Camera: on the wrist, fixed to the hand. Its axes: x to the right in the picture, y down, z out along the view.
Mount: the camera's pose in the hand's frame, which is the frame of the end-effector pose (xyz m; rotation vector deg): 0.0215 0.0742 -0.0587 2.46 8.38 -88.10
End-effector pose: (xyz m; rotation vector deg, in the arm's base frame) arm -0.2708 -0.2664 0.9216 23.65 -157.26 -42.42
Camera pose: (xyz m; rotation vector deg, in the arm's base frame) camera -0.2864 -0.2383 1.0131 -138.34 102.14 44.08
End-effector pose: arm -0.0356 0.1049 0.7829 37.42 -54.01 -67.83
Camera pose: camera 0.0529 0.1019 0.8226 90.56 -10.57 -135.88
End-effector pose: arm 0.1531 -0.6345 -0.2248 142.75 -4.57 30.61
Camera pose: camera 0.1390 -0.6619 -0.1328 102.19 97.46 0.48
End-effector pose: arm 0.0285 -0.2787 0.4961 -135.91 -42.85 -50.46
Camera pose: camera 0.0647 -0.3616 0.5313 72.68 141.40 81.60
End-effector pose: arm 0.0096 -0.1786 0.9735 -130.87 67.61 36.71
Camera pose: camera -0.0307 -0.2652 0.9906 -136.64 -37.67 -9.74
